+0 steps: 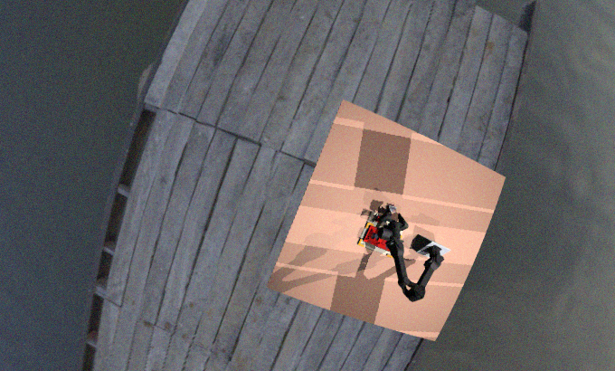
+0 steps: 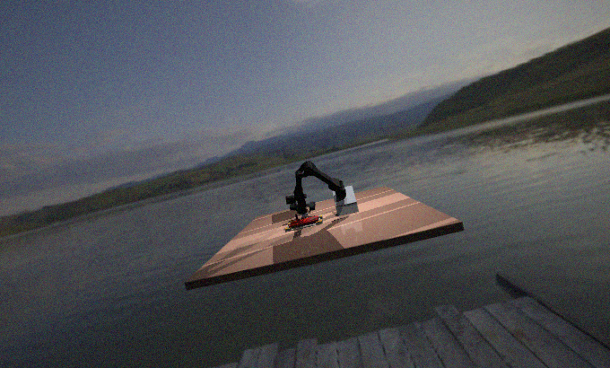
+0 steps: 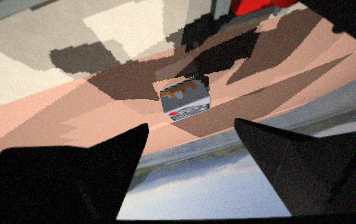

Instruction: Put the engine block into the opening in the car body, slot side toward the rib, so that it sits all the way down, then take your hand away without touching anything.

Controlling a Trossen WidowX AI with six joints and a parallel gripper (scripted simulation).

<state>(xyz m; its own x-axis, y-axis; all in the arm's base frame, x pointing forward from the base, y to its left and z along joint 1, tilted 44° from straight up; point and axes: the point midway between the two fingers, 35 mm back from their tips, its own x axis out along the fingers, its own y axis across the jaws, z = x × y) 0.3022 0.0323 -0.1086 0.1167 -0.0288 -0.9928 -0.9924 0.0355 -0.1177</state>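
The engine block is 10 mm ahead of my gripper tip, 10 mm to the right of it and 30 mm below it.
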